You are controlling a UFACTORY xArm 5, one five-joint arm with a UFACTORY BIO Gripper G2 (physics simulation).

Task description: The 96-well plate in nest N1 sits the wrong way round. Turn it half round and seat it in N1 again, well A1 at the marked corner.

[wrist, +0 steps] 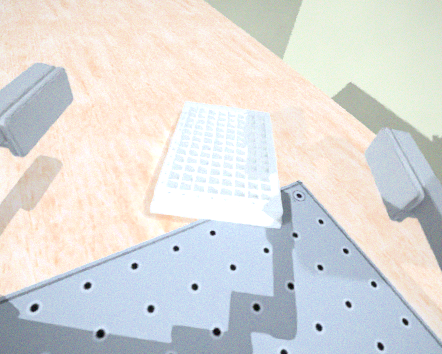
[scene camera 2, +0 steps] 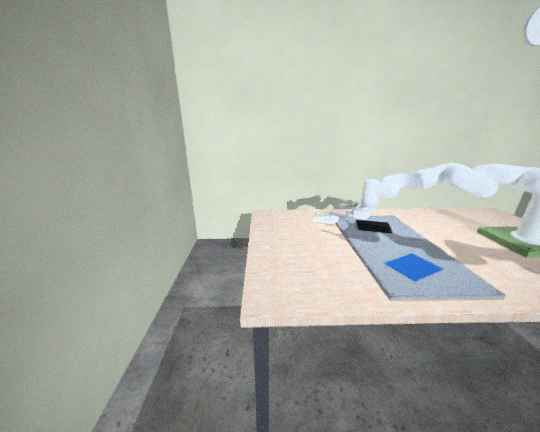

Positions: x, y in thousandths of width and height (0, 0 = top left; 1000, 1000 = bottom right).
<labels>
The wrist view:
my gripper: 510, 315
white 96-well plate: 501, 468
</labels>
